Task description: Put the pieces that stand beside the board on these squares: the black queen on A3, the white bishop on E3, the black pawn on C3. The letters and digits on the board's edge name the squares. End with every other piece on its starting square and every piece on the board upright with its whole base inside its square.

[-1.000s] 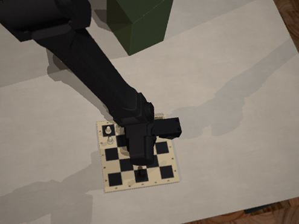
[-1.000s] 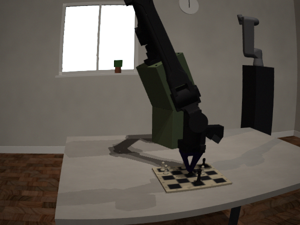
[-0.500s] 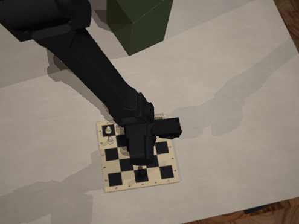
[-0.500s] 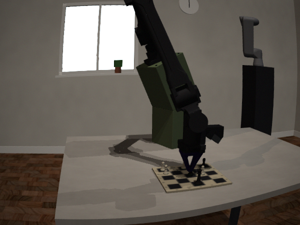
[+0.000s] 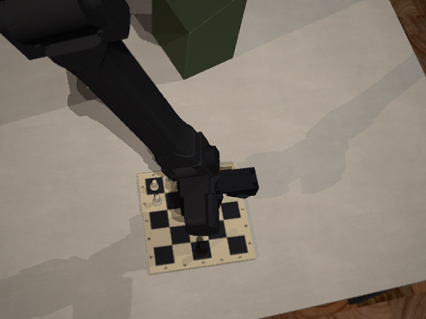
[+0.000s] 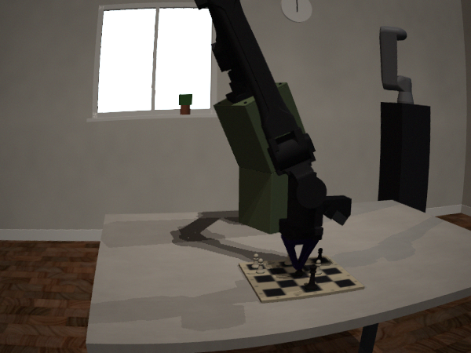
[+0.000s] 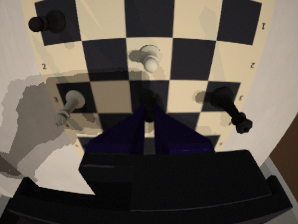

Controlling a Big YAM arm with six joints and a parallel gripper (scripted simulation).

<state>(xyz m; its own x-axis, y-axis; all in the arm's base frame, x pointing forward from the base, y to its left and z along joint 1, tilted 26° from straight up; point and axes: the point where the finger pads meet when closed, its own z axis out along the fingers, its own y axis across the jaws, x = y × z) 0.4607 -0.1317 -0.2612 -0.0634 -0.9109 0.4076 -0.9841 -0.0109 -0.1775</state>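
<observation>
Right now my hand is 30 mm above the chessboard. Also, from my hand: black queen: 80 mm ahead; then white bishop: 80 mm behind, 10 mm to the left.
</observation>
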